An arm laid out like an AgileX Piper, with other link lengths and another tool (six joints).
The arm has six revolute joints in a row. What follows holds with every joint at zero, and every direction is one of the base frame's.
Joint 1 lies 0.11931 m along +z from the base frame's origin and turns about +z.
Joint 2 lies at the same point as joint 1 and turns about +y.
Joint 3 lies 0.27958 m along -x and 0.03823 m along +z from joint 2 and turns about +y.
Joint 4 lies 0.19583 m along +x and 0.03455 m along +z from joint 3 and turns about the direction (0.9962, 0, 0.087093).
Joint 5 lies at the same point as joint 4 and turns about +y.
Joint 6 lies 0.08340 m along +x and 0.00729 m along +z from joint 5 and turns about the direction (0.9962, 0, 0.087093).
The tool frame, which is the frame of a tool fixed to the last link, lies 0.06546 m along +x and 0.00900 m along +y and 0.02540 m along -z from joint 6; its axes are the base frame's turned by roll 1.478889, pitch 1.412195 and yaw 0.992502 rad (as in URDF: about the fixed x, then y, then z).
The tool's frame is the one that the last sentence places.
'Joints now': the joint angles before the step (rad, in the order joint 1, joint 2, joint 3, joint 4, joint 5, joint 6). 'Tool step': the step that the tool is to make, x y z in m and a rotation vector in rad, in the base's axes. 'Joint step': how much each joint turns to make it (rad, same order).
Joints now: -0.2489 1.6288 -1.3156 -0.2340 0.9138 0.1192
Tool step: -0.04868 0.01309 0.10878 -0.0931 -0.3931 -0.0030
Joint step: 0.0000 -0.3523 -0.0637 0.0066 0.0125 0.0000
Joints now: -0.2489 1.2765 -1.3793 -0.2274 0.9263 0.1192
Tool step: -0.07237 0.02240 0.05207 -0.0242 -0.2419 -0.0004
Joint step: 0.0001 -0.2910 0.0000 0.0328 0.0520 0.0018
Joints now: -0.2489 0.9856 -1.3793 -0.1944 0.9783 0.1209
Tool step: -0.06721 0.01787 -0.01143 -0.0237 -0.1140 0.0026
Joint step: 0.0001 -0.2832 0.1648 0.0056 0.0021 0.0001
